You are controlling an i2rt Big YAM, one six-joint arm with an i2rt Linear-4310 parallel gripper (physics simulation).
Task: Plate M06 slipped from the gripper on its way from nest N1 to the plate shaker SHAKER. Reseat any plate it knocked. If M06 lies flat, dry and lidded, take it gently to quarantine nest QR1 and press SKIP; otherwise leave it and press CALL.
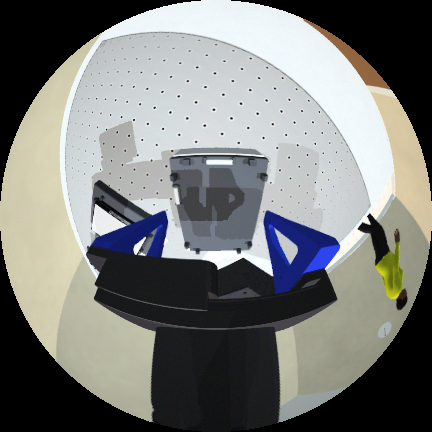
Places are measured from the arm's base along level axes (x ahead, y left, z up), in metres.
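Pixels of known places: gripper, fingertip midpoint: (215, 215).
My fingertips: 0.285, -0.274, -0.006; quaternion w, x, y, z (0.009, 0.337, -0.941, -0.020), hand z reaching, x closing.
Note:
For each thing: its top centre in the pictures, then the offset to it from my fingertips, as dx, dy, dz. "spot": a spot on its surface instead. Level surfaces: height alone.
- grey rectangular platform at a spot on its surface: (254, 187) spot: -0.024, -0.038, -0.032
- dark nest at its top centre: (116, 228) +0.099, +0.184, -0.059
- white-topped plate at its top centre: (113, 234) +0.100, +0.189, -0.046
- light perforated bench top at its surface level: dz -0.087
My gripper (215, 215) is open with nothing between its two blue fingers. A grey rectangular platform (254, 187) with small dark corner pegs and white marks at its edges lies ahead of and between the fingertips; it looks like the shaker's top. Dark shadows fall across it, and no plate shows on it. At the left, a dark nest (116, 196) holds a white-topped plate (104, 220), partly hidden behind the left finger. No label on either can be read. A plate marked M06, nest QR1 and the SKIP and CALL buttons cannot be made out.
The light perforated bench top (200, 80) stretches beyond the platform, with its edge curving down the right. A black block of the arm's base (242, 275) shows between and below the fingers. A person in a yellow top (390, 272) is on the floor area at the right.

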